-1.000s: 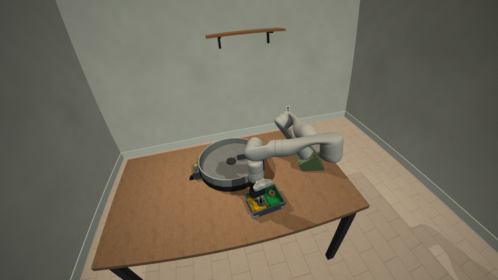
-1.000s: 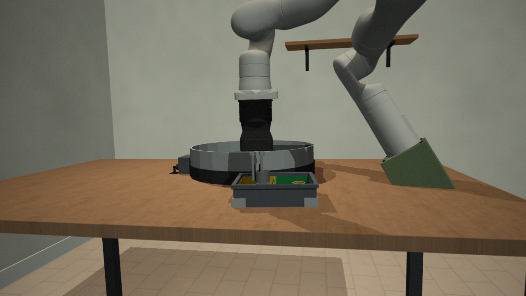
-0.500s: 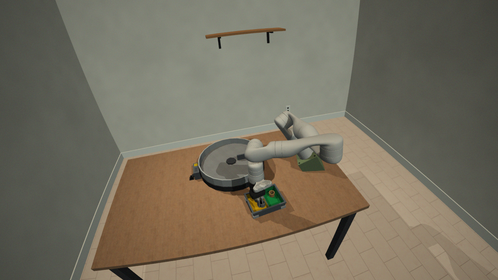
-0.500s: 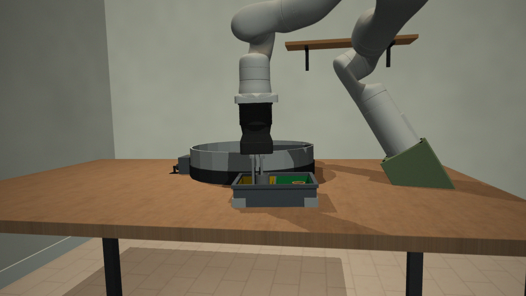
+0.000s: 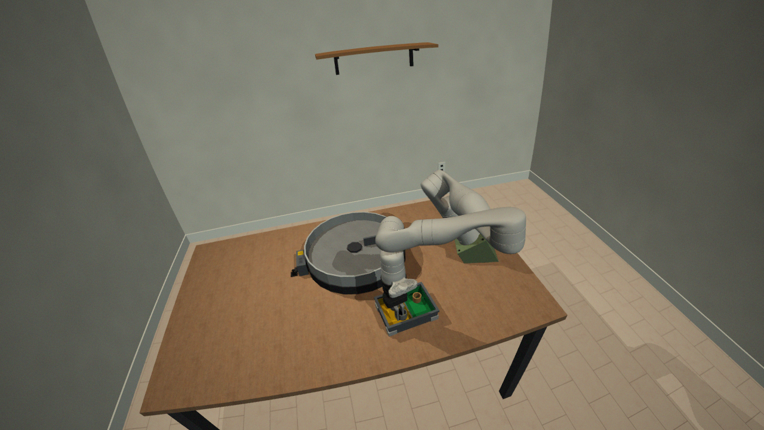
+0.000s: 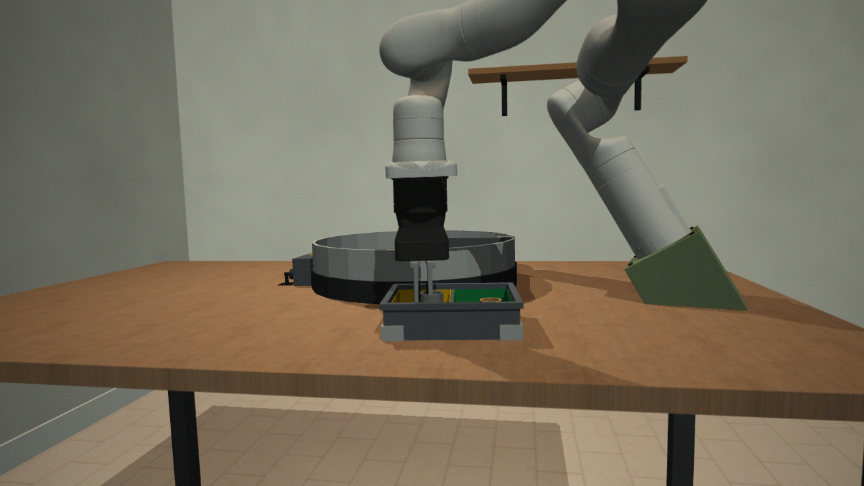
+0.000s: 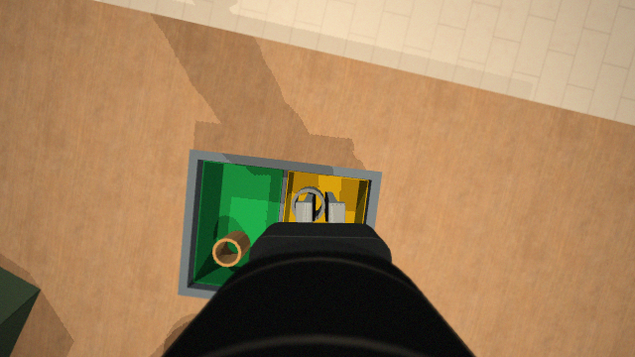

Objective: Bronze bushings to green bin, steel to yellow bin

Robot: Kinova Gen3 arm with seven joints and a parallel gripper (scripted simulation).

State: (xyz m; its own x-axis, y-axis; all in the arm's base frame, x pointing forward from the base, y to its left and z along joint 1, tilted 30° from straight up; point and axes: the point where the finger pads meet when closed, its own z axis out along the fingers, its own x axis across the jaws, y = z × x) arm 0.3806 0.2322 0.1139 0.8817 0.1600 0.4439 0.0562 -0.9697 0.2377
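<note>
Now: hand 4 cm past the bin, 3 cm to the left of it and 3 cm above it. The rest, counted from my hand: grey turntable: 3 cm ahead, 40 cm to the right.
</note>
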